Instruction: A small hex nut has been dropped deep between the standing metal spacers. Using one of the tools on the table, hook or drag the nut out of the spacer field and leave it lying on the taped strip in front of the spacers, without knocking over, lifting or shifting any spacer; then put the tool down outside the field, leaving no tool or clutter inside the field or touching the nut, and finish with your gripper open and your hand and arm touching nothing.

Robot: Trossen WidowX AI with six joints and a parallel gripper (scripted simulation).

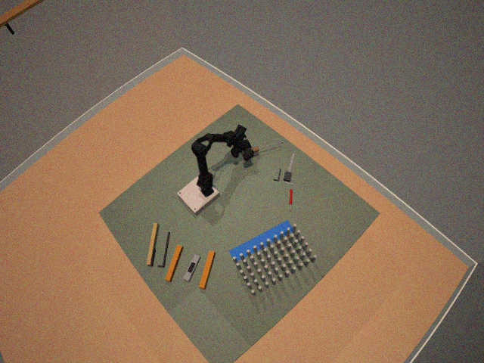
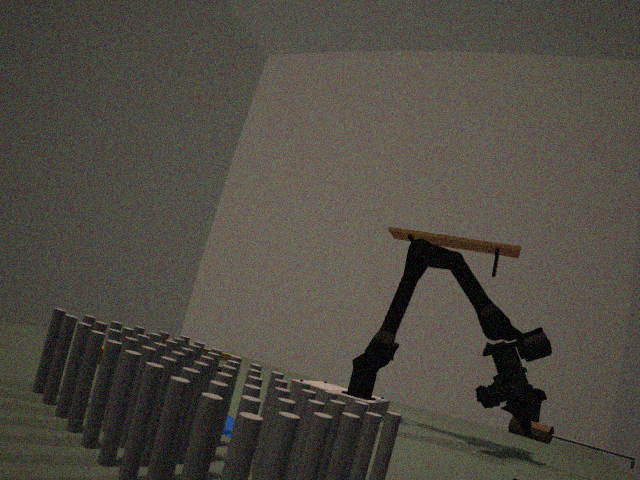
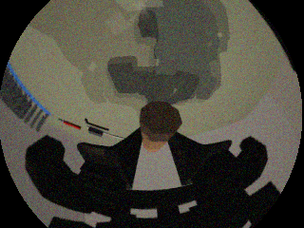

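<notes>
My gripper tip is 9 cm to the right of the hook tool and 4 cm short of it. The rest, counted from my gripper tip: blue taped strip: 49 cm ahead, 33 cm to the right, 6 cm below; then red-handled screwdriver: 43 cm ahead, 5 cm to the right, 5 cm below; then grey block: 74 cm to the right, 38 cm ahead, 4 cm below.
</notes>
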